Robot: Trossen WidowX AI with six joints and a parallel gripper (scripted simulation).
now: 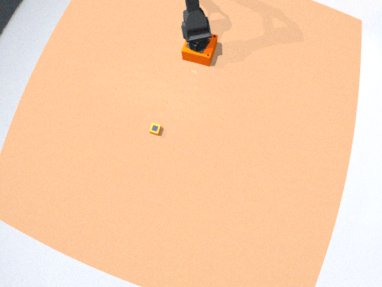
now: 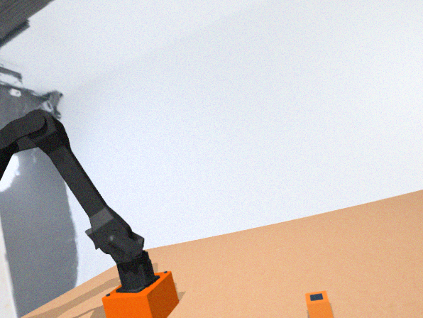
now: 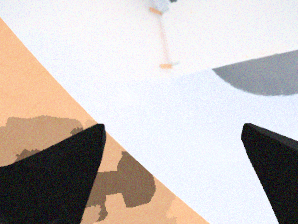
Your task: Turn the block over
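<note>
Right now the orange block is 73 cm ahead of my gripper tip, 25 cm to the left of it and 7 cm below it.
</note>
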